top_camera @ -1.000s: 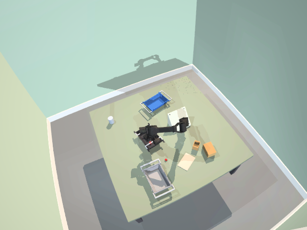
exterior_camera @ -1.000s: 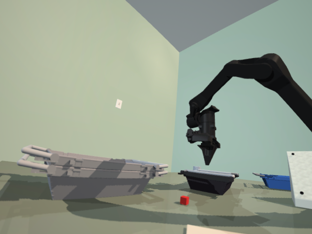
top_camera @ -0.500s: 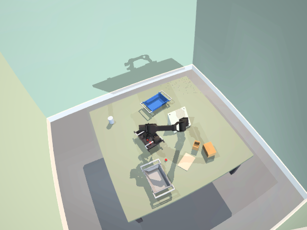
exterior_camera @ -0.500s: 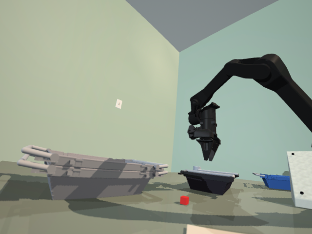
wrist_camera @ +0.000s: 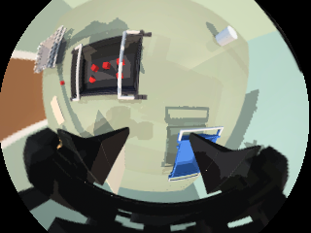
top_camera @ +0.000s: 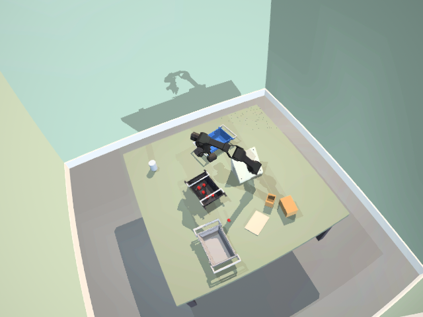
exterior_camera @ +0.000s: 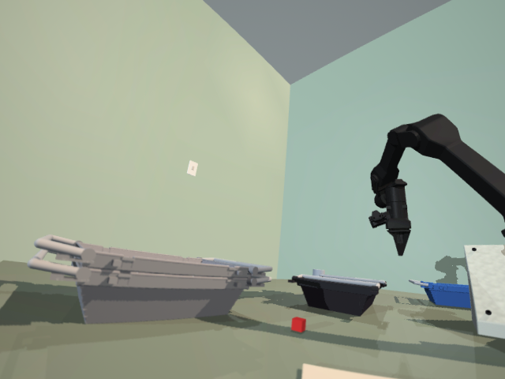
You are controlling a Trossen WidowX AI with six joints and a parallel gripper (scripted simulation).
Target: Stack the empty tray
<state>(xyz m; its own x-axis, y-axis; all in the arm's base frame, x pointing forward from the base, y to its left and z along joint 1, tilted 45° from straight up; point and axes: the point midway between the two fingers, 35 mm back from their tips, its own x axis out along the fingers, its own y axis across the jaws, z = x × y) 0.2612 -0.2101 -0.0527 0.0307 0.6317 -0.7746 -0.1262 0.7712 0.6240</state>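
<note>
The blue tray is 190 mm to the right of my gripper tip, 160 mm behind it and 90 mm below it. The rest, counted from my gripper tip: sheet (560 mm to the left, 140 mm below, 90 mm behind).
</note>
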